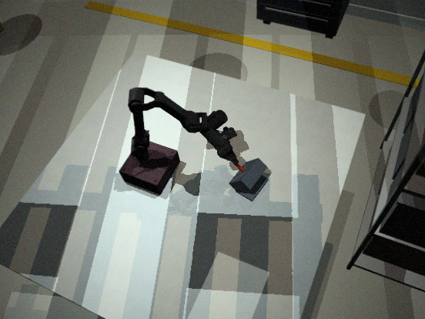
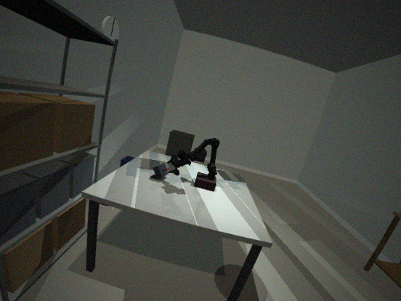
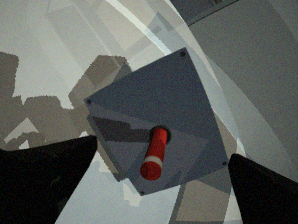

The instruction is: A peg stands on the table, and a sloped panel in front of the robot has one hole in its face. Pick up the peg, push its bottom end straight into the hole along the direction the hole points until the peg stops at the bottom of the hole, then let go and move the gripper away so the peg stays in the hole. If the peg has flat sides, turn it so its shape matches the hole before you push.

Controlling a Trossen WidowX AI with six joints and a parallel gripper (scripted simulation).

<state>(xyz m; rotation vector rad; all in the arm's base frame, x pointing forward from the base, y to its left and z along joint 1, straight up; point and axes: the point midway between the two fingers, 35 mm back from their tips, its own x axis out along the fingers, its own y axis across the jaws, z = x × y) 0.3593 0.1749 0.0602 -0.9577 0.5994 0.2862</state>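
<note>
My gripper tip is now 20 mm above the red peg, 10 mm to the left of it and 10 mm short of it. Also, from my gripper tip: grey sloped panel block (60 mm below, 60 mm ahead, 10 mm to the right).
</note>
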